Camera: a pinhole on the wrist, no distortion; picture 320 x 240 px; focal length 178.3 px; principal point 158.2 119.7 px. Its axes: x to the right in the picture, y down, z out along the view. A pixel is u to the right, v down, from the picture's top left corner.
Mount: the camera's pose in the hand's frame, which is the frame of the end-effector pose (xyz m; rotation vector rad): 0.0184 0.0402 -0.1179 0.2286 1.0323 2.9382
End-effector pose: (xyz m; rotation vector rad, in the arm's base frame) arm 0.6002 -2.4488 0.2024 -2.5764 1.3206 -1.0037
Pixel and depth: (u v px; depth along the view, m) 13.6 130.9 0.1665
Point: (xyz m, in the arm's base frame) 0.5846 -2.6598 0.2502
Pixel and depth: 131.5 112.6 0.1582
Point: 0.5262 -2.5851 0.1889
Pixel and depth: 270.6 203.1 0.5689
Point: 0.6633 -2.5110 -0.4151
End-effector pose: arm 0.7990 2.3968 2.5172 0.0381 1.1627 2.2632
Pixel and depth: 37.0 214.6 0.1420
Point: 0.6627 2.4578 2.5487
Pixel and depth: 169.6 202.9 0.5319
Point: 0.7818 2.6838 2.9143
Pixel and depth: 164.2 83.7 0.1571
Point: 0.6864 2.3304 2.6215
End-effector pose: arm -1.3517 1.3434 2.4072 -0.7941 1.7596 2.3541
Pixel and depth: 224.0 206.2 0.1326
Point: -1.3831 1.3489 2.4828
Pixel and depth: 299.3 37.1 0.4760
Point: -1.3564 1.3819 3.0348
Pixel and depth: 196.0 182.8 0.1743
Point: -1.4186 1.3625 2.5039
